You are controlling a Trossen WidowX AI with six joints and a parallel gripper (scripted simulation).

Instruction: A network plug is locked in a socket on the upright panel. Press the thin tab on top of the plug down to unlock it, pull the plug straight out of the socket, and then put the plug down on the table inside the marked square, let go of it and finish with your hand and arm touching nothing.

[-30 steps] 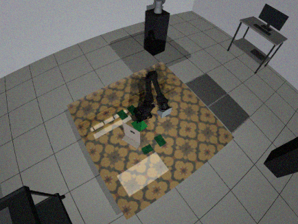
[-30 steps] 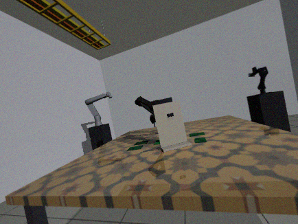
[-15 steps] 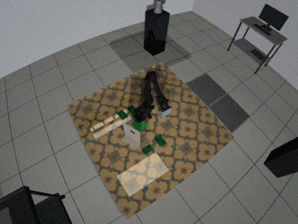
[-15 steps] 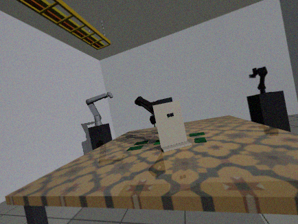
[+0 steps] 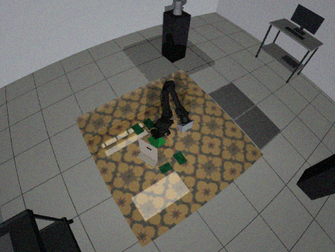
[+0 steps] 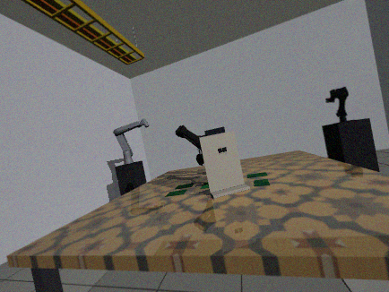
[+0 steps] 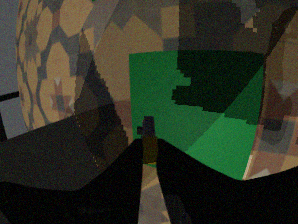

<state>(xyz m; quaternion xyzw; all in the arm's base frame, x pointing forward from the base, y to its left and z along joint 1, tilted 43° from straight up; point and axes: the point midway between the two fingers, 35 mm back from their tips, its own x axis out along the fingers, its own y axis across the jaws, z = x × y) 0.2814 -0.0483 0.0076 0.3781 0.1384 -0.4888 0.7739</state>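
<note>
The green square is 5 cm below my gripper tip and 1 cm behind it. Also, from my gripper tip: pale upright panel (14 cm ahead, 9 cm to the left, 7 cm above); then yellowish network plug (right at my gripper tip).
</note>
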